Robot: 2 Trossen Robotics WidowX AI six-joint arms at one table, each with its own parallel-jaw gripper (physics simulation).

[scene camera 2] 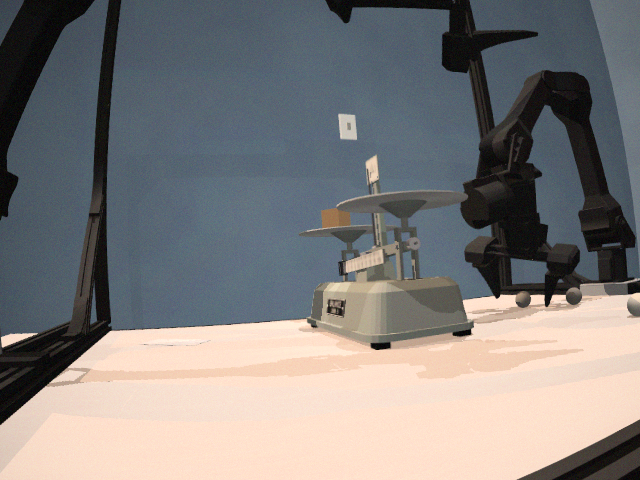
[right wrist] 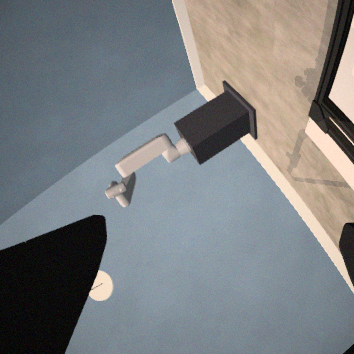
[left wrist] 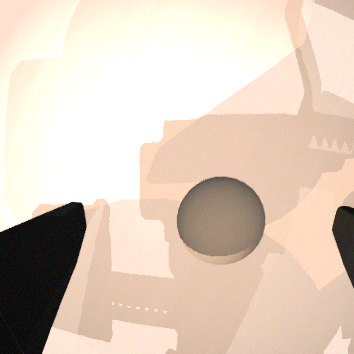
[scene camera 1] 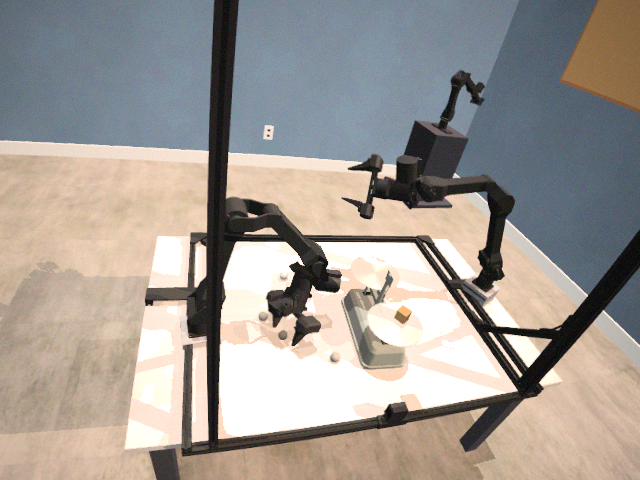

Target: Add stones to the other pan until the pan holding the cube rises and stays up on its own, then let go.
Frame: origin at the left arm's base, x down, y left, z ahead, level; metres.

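Seen in the pictures: left gripper, fingertip midpoint: (scene camera 2: pixel 522 302) (left wrist: pixel 215 218) (scene camera 1: pixel 283 336); right gripper, fingertip midpoint: (right wrist: pixel 230 233) (scene camera 1: pixel 344 183); left arm's base, link origin: (scene camera 2: pixel 613 281) (scene camera 1: pixel 199 327); right arm's base, link origin: (scene camera 1: pixel 482 284).
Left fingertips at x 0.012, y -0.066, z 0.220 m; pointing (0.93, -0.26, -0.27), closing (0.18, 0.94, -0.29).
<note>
Pixels of each thing's top centre, then the offset from my left fingertips to it.
- grey balance, top centre: (scene camera 2: pixel 366 158) (scene camera 1: pixel 393 274) dx -0.224, dy -0.030, dz +0.270 m
- orange cube, top centre: (scene camera 2: pixel 335 209) (scene camera 1: pixel 404 310) dx -0.165, dy -0.110, dz +0.280 m
- dark grey stone, top centre: (left wrist: pixel 217 229) (scene camera 2: pixel 522 290) (scene camera 1: pixel 283 331) dx -0.018, dy +0.002, dz -0.001 m
A grey balance (scene camera 1: pixel 379 356) (scene camera 2: pixel 413 304) carries an orange cube (scene camera 1: pixel 403 314) (scene camera 2: pixel 335 218) on its lower pan (scene camera 1: pixel 385 330) (scene camera 2: pixel 314 233). The other pan (scene camera 1: pixel 364 271) (scene camera 2: pixel 439 196) is empty and higher. My left gripper (scene camera 1: pixel 284 334) (scene camera 2: pixel 522 301) (left wrist: pixel 215 218) is open, pointing down close over the table, with a dark grey stone (scene camera 1: pixel 282 335) (scene camera 2: pixel 523 298) (left wrist: pixel 221 220) between its spread fingers. Other stones (scene camera 1: pixel 263 315) (scene camera 1: pixel 334 356) (scene camera 1: pixel 283 275) (scene camera 2: pixel 573 296) lie around it. My right gripper (scene camera 1: pixel 345 183) (right wrist: pixel 230 233) is open and empty, raised high beyond the table's far edge in scene camera 1.
Black frame rails (scene camera 1: pixel 310 238) border the table, with an upright post (scene camera 1: pixel 219 155) at the left in scene camera 1. A small black block (scene camera 1: pixel 396 412) sits on the near rail. Another arm on a dark pedestal (scene camera 1: pixel 436 149) (right wrist: pixel 215 125) stands beyond the table.
</note>
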